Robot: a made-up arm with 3 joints.
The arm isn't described. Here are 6 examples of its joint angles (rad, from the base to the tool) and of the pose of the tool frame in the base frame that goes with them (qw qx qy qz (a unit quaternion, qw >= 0); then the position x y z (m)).
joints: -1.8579 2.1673 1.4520
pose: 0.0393 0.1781 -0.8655 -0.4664 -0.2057 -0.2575 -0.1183
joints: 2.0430 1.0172 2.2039
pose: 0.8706 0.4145 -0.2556 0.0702 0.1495 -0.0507 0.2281
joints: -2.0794 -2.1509 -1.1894
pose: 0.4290 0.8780 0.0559 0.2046 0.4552 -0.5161 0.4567
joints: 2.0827 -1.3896 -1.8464
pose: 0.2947 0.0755 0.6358 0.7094 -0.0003 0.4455 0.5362
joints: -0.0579 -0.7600 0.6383
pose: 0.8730 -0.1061 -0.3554 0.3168 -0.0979 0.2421 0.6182
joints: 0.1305 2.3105 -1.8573
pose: 0.2202 -0.6954 0.5946 -0.3384 -0.3271 -0.1778 -0.1986
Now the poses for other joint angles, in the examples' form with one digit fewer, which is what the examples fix.
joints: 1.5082 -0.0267 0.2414
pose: 0.806 -0.010 -0.009 -0.592 0.197 -0.232 0.403
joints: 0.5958 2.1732 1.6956
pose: 0.397 0.806 0.365 0.243 0.006 0.293 -0.073
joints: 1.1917 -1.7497 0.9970
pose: 0.638 -0.682 -0.352 -0.062 0.071 0.572 0.468
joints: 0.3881 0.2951 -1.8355
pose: 0.438 -0.097 0.110 -0.887 0.041 -0.252 0.286
